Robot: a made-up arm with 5 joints.
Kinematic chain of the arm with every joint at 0, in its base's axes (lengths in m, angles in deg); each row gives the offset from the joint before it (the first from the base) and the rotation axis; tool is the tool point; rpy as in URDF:
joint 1: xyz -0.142 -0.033 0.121 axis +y
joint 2: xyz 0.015 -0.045 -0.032 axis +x
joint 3: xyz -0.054 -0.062 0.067 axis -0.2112 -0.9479 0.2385
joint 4: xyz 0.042 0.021 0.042 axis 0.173 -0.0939 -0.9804
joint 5: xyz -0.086 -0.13 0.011 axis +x
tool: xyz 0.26 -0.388 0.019 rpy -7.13 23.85 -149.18
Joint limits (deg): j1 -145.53..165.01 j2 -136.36..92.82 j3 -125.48..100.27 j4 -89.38..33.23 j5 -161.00..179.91
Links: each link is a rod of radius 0.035 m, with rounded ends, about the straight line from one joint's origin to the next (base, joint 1, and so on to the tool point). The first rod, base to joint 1, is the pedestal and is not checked.
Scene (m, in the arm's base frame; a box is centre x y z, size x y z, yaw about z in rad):
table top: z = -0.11
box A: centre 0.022 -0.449 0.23 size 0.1 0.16 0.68 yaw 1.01
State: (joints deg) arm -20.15 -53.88 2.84 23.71 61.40
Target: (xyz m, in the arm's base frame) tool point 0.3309 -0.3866 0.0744
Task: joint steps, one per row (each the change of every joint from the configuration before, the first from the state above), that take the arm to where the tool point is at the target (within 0.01 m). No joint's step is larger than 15 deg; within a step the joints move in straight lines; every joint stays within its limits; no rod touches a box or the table.
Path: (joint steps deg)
1: -4.83 -4.12 12.34 -5.93 -14.27
2: -4.84 -4.12 12.33 -5.94 -14.28
3: -4.83 -4.12 12.34 -5.93 -14.27
4: -4.84 -4.12 12.34 -5.93 -14.28
5: -4.83 -4.12 12.34 -5.94 -14.27
6: -4.84 -4.12 12.33 -5.93 -14.28
7: 14.51 8.70 -11.84 -2.79 6.39
8: 14.52 8.70 -11.85 -2.80 6.39
9: 14.51 8.70 -11.85 -2.79 6.39
10: 14.51 8.70 -11.84 -2.79 6.39
11: 14.51 8.70 -11.85 -2.80 6.39
12: 14.52 8.70 -11.85 -2.79 6.39

